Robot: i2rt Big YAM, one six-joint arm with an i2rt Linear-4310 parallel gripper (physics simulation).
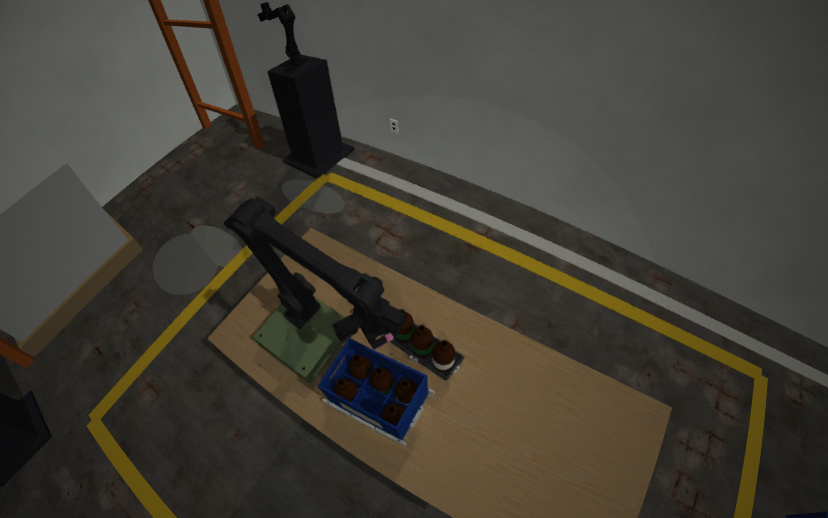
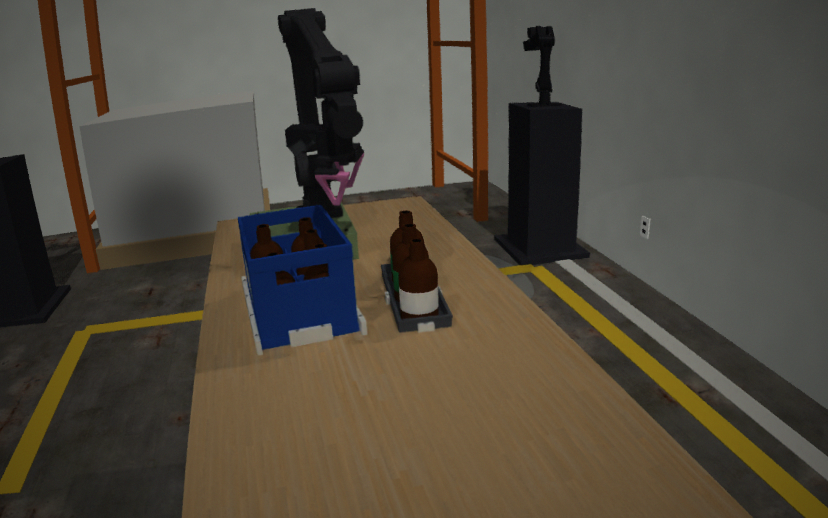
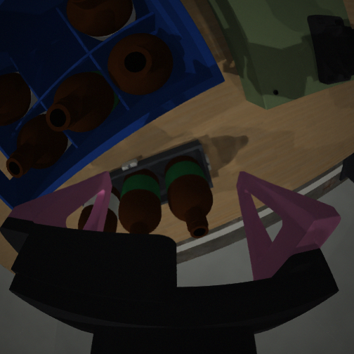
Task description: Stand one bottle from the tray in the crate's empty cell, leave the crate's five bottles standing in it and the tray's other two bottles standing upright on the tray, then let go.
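Frame: origin at the arm's base, x ahead, y left, z up, level; metres.
Where they show: gripper, fingertip midpoint: (image 1: pixel 372 333) (image 2: pixel 342 195); arm's base at its link origin: (image 1: pixel 302 311).
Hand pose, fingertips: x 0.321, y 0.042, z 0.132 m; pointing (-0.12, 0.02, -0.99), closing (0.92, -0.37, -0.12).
Things, the pixels of their centre, and the offset from my fingertips. "pt": a spot on its surface instead. Level surfaces: height alone.
- blue crate at the middle of its body: (image 2: pixel 293 270) (image 1: pixel 375 391) dx +0.085, dy -0.118, dz -0.119 m
- dark tray at a spot on its surface: (image 2: pixel 443 320) pt dx +0.235, dy +0.150, dz -0.192 m
- wooden table at its surface level: dz -0.207 m
A blue crate (image 1: pixel 416 410) (image 2: pixel 305 308) (image 3: pixel 199 75) holds five brown bottles upright. Its empty cell (image 1: pixel 370 400) (image 3: pixel 35 45) is the middle one of one row. The dark tray (image 1: pixel 448 374) (image 2: pixel 443 320) beside it holds three upright brown bottles in a line: a white-labelled one (image 1: pixel 443 353) (image 2: pixel 418 277) (image 3: pixel 113 217), a green-labelled middle one (image 1: pixel 422 340) (image 3: pixel 140 205) and a green-labelled end one (image 1: pixel 405 328) (image 3: pixel 189 190) nearest the arm's base. My gripper (image 1: pixel 370 324) (image 2: pixel 343 195) (image 3: pixel 173 178) is wide open and empty, above the table near the tray's base-side end, apart from the bottles.
The green base plate (image 1: pixel 286 345) (image 3: pixel 270 55) carries the arm beside the crate. White brackets (image 1: pixel 366 422) (image 2: pixel 310 334) sit along the crate's foot. The crate's high walls stand close beside the tray on the wooden table (image 1: pixel 519 427) (image 2: pixel 427 415).
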